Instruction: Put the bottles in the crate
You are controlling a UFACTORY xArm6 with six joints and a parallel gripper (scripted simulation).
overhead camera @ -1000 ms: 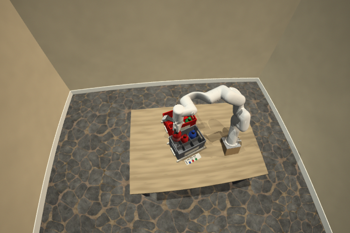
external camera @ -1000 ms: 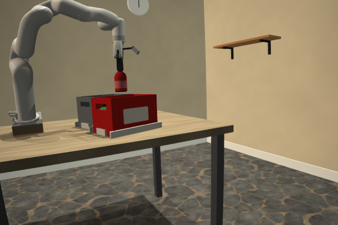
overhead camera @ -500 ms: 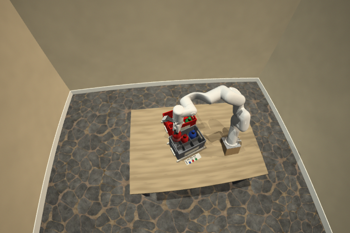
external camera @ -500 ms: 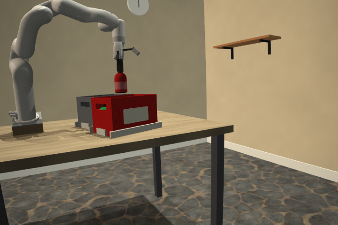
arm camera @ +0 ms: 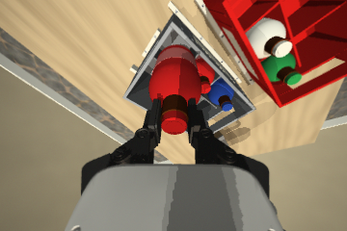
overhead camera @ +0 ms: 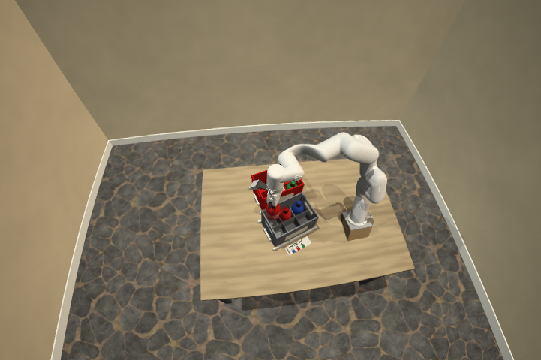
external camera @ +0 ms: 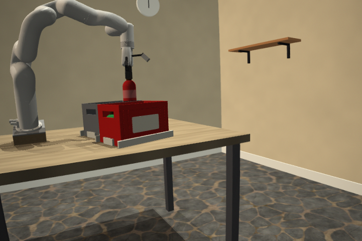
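My hand is 230 mm above the grey crate, 100 mm past it and 10 mm to the left of it. From my hand the other things lie so: white-label bottle (230 mm below, 190 mm to the right, 50 mm behind); red crate (230 mm to the right, 230 mm below, 30 mm behind); blue bottle (230 mm below, 160 mm behind, 90 mm to the right).
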